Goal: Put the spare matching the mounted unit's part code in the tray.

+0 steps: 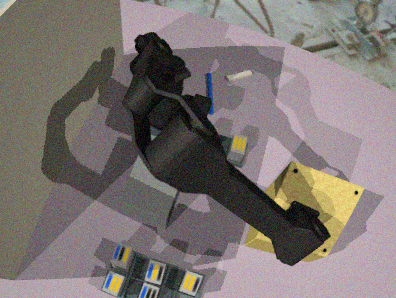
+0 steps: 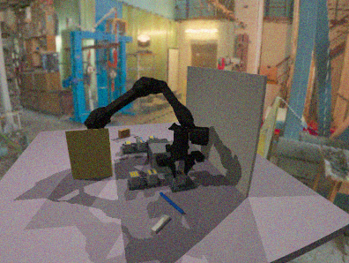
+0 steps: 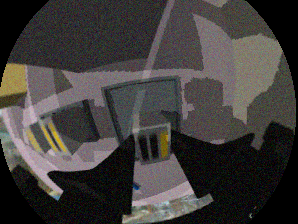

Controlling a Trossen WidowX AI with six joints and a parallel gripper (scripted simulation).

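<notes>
Now: the grey spare 10 mm above my gripper tip. Also, from my gripper tip: tray: 20 mm below; mounted unit: 50 mm behind, 180 mm to the left, 30 mm above; rack: 150 mm behind, 10 mm to the left, 20 mm below.
</notes>
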